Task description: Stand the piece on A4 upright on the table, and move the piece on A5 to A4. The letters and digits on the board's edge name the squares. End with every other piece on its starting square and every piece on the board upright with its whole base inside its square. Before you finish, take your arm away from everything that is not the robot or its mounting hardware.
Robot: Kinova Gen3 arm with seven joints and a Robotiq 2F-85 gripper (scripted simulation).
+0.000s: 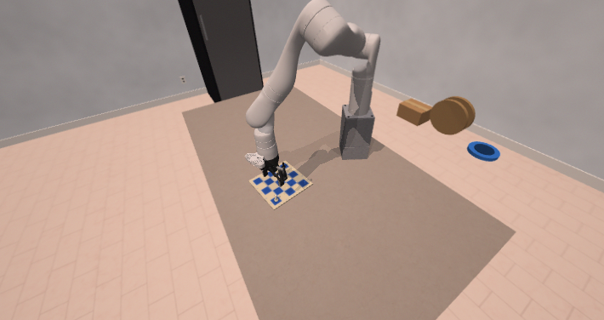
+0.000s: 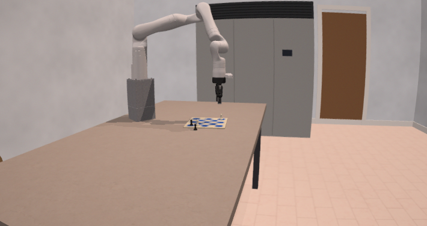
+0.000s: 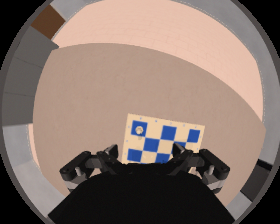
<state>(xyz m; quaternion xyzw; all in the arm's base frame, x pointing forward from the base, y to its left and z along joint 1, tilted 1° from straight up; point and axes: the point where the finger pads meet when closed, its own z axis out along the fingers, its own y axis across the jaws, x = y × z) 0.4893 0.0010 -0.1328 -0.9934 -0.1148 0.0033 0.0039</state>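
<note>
The cream chessboard lies 11 cm below my hand, 6 cm to the right of it and 6 cm behind it.
</note>
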